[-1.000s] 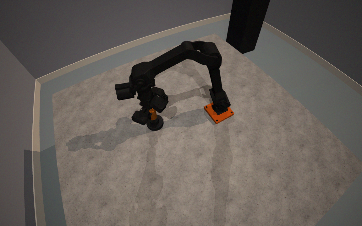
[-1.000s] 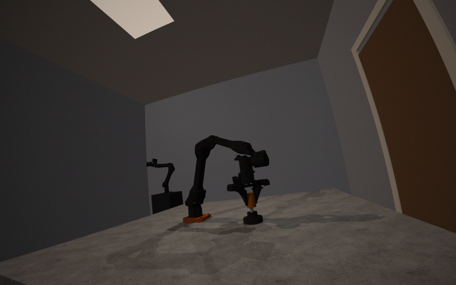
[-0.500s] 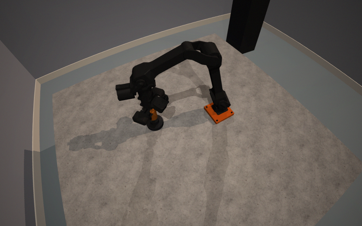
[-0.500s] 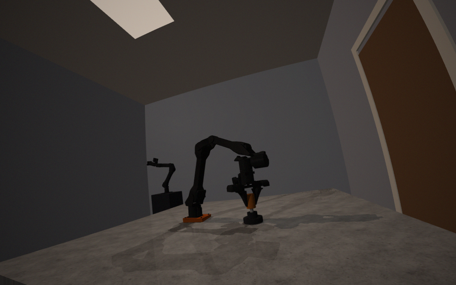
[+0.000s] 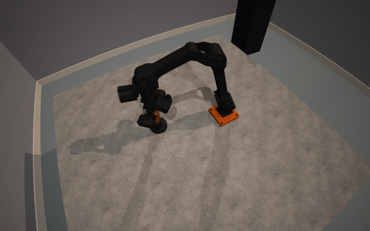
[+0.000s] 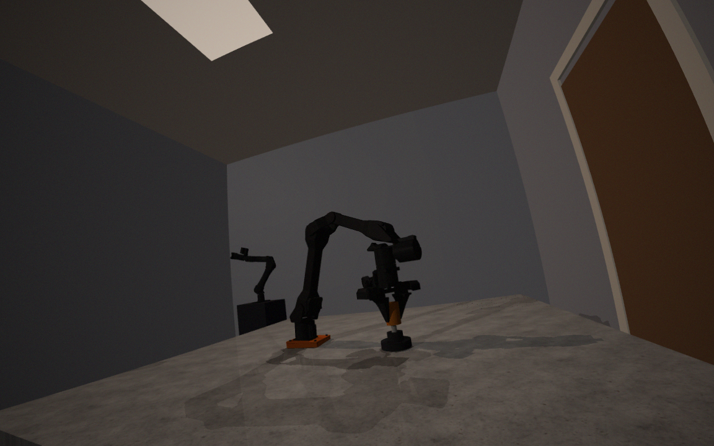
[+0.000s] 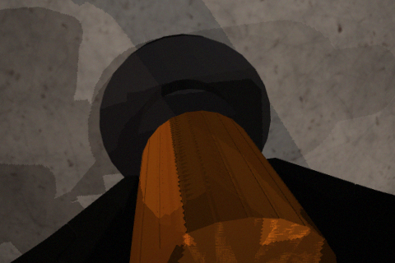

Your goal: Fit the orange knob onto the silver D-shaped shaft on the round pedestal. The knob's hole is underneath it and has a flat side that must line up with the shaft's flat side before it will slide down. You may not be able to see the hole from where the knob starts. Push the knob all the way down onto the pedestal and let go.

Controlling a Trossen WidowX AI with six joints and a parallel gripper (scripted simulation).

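The orange knob lies 30 mm above my gripper tip. Round my gripper tip: round black pedestal (40 mm below).
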